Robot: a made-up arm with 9 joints. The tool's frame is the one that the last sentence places. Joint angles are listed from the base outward.
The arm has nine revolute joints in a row. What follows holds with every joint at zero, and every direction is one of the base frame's.
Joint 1 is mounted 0.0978 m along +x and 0.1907 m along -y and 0.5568 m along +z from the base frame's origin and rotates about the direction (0.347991, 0.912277, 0.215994), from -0.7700 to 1.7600 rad.
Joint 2 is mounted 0.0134 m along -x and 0.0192 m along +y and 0.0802 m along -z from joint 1 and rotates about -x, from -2.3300 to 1.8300 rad.
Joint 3 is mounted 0.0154 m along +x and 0.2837 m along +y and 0.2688 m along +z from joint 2 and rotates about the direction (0.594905, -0.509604, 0.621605), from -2.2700 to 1.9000 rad.
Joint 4 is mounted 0.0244 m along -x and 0.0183 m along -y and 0.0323 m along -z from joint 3 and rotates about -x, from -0.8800 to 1.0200 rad.
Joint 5 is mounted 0.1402 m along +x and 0.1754 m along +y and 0.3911 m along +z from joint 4 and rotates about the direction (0.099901, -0.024, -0.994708), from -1.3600 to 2.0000 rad.
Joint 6 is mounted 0.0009 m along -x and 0.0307 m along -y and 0.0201 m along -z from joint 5 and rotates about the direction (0.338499, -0.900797, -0.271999), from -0.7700 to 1.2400 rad.
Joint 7 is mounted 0.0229 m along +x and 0.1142 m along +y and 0.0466 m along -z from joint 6 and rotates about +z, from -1.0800 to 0.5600 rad.
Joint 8 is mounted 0.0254 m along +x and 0.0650 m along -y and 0.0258 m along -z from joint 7 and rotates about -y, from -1.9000 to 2.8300 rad.
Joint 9 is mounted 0.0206 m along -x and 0.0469 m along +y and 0.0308 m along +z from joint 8 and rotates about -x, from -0.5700 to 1.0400 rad.
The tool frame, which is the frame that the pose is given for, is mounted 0.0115 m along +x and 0.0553 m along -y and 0.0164 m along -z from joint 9; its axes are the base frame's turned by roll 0.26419, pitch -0.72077 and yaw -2.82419 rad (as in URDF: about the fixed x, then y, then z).
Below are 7 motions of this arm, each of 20 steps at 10 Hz.
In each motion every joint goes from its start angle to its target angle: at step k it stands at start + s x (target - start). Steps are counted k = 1, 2, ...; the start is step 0. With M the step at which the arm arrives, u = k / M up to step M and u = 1 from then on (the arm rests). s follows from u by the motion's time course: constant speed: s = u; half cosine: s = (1 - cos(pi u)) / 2; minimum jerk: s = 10 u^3 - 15 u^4 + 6 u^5.
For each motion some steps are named. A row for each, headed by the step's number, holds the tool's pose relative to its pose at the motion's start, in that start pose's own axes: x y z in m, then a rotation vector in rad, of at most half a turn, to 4 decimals.
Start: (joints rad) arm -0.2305 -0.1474 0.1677 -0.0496 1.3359 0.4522 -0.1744 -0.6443 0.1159
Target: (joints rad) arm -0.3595 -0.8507 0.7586 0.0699 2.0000 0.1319 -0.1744 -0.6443 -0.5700
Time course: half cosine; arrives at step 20
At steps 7, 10, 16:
7: 0.0376 0.0927 0.1002 -0.3637 -0.1415 0.2163
10: 0.0506 0.1795 0.1781 -0.6803 -0.2773 0.3591
16: 0.0298 0.3482 0.2994 -1.2597 -0.5718 0.5064

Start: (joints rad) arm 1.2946 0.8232 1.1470 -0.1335 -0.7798 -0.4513 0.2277 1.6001 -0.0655
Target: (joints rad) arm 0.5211 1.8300 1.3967 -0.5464 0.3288 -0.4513 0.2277 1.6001 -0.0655
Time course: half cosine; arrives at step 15
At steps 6, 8, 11, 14, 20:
6: 0.1047 -0.1056 -0.1763 0.0298 -0.4204 -0.1321
8: 0.2166 -0.1409 -0.2529 0.1011 -0.7025 -0.2307
11: 0.4052 -0.1499 -0.3019 0.2786 -1.1097 -0.3864
14: 0.5150 -0.1366 -0.2963 0.4195 -1.3357 -0.4810
20: 0.5228 -0.1352 -0.2950 0.4307 -1.3516 -0.4879

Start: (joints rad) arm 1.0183 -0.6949 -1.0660 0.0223 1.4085 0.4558 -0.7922 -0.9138 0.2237
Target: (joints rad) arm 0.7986 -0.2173 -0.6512 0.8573 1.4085 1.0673 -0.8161 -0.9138 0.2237
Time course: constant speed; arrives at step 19
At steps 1, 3, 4, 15, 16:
1: 0.0052 0.0161 -0.0204 -0.0012 0.0694 0.0520
3: 0.0122 0.0475 -0.0621 -0.0070 0.2097 0.1556
4: 0.0139 0.0628 -0.0833 -0.0115 0.2807 0.2071
15: -0.0455 0.1931 -0.3233 -0.1122 1.1000 0.7436
16: -0.0576 0.2001 -0.3444 -0.1245 1.1783 0.7883

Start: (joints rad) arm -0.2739 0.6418 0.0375 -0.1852 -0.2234 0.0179 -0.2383 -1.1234 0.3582
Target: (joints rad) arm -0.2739 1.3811 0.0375 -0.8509 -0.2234 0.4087 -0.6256 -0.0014 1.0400
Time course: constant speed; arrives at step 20
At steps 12, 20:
12: -0.1180 -0.0368 0.0550 -0.1473 0.3895 -0.7379
20: -0.2213 -0.0519 0.0707 -0.4567 0.4391 -1.2358

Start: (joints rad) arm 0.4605 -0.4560 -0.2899 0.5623 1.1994 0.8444 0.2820 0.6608 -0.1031
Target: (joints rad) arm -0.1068 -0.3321 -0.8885 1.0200 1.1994 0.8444 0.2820 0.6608 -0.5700
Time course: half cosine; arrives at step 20
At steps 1, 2, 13, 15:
1: 0.0021 -0.0008 0.0011 0.0027 0.0064 0.0002
2: 0.0085 -0.0031 0.0041 0.0110 0.0252 0.0010
13: 0.2086 -0.1471 -0.0007 0.4540 0.5663 0.1321
15: 0.2301 -0.1765 -0.0248 0.5530 0.6166 0.1757

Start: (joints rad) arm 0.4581 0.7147 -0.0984 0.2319 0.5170 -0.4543 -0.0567 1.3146 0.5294
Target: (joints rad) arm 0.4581 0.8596 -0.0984 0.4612 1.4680 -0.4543 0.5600 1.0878 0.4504
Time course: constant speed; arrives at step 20
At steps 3, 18, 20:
3: 0.0064 -0.0272 0.0099 0.0000 -0.0533 -0.0168
18: 0.0293 -0.1529 0.0259 -0.0652 -0.2111 -0.1948
20: 0.0319 -0.1675 0.0245 -0.0783 -0.2159 -0.2274

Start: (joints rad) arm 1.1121 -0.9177 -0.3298 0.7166 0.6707 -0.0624 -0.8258 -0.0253 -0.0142
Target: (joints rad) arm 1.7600 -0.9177 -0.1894 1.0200 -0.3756 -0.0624 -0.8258 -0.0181 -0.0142
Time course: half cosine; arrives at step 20
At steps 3, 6, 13, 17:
3: -0.0058 -0.0095 0.0063 0.0692 0.0010 0.0265
6: -0.0231 -0.0359 0.0226 0.2602 -0.0022 0.1061
13: -0.0956 -0.1271 0.0648 0.8872 -0.0739 0.4471
17: -0.1312 -0.1664 0.0750 1.1304 -0.1288 0.6230

